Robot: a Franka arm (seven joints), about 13 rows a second.
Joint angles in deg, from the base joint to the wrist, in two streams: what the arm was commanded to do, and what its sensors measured. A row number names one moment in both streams.
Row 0, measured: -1.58, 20.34, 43.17, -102.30, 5.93, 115.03, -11.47
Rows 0 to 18, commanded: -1.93, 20.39, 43.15, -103.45, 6.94, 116.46, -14.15; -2.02, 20.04, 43.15, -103.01, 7.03, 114.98, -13.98; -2.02, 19.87, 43.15, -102.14, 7.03, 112.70, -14.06; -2.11, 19.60, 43.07, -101.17, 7.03, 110.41, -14.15; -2.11, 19.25, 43.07, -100.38, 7.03, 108.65, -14.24; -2.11, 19.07, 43.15, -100.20, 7.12, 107.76, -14.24; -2.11, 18.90, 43.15, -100.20, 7.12, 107.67, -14.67; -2.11, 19.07, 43.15, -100.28, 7.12, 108.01, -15.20; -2.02, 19.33, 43.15, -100.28, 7.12, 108.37, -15.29; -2.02, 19.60, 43.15, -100.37, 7.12, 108.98, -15.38; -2.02, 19.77, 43.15, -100.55, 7.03, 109.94, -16.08; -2.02, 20.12, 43.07, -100.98, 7.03, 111.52, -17.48; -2.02, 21.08, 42.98, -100.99, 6.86, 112.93, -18.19; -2.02, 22.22, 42.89, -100.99, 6.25, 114.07, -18.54; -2.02, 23.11, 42.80, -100.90, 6.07, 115.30, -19.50; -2.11, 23.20, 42.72, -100.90, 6.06, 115.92, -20.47; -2.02, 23.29, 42.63, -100.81, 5.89, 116.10, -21.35; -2.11, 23.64, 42.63, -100.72, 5.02, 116.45, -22.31; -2.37, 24.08, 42.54, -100.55, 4.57, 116.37, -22.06
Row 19, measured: -1.96, 22.10, 42.66, -101.09, 5.71, 115.00, -20.18
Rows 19 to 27, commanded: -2.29, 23.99, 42.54, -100.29, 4.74, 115.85, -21.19; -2.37, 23.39, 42.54, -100.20, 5.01, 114.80, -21.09; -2.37, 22.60, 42.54, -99.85, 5.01, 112.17, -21.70; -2.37, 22.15, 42.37, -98.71, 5.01, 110.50, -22.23; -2.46, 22.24, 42.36, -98.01, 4.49, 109.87, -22.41; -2.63, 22.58, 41.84, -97.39, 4.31, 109.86, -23.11; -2.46, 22.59, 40.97, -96.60, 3.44, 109.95, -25.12; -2.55, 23.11, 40.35, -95.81, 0.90, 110.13, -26.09; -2.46, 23.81, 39.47, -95.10, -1.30, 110.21, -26.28
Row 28, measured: -2.37, 22.72, 40.91, -97.29, 2.22, 111.19, -23.85
